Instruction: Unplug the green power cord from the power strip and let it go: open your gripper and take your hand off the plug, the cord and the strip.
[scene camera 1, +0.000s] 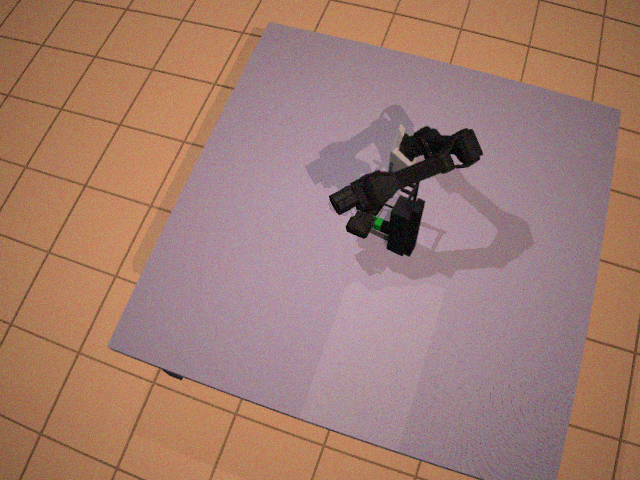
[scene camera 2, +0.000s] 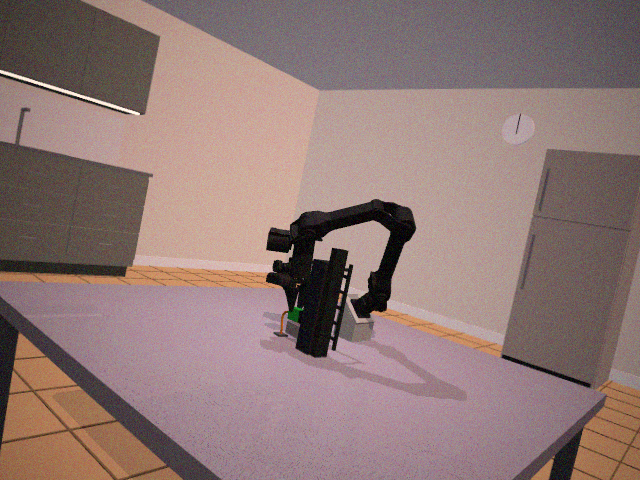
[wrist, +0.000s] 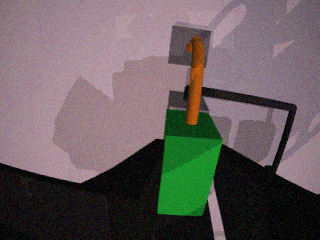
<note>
In view: the gripper (scene camera 2: 294, 311) and a black rack (scene camera 2: 338, 257).
The gripper shows as well in the wrist view (wrist: 188, 150).
</note>
